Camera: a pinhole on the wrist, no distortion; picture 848 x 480 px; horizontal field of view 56.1 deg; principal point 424.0 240.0 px. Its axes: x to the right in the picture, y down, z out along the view. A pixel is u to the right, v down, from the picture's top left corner.
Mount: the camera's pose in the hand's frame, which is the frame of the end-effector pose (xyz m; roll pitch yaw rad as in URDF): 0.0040 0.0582 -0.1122 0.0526 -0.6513 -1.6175
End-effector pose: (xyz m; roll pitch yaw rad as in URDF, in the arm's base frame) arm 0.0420 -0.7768 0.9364 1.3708 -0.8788 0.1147
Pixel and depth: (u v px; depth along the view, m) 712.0 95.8 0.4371
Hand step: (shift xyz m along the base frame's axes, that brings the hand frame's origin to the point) -0.2249 -0.3092 0.0955
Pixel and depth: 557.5 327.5 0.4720
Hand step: -0.2033 -0.2758 0.2474
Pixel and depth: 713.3 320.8 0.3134
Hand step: -0.1147 -0.1860 0.1432
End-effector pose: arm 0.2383 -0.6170 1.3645 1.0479 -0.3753 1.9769
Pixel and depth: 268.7 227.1 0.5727
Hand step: 0.0789 -0.2070 0.5209
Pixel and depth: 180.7 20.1 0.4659
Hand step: 0.0402 -0.3058 0.3970
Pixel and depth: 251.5 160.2 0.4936
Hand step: 0.0566 -0.2256 0.4369
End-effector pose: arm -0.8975 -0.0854 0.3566 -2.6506 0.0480 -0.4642
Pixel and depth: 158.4 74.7 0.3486
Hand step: -0.1998 -0.2103 -0.2479
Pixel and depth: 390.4 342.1 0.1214
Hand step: -0.0445 -0.1212 -0.0487
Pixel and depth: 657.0 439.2 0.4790
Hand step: 0.0597 -0.0736 -0.4318
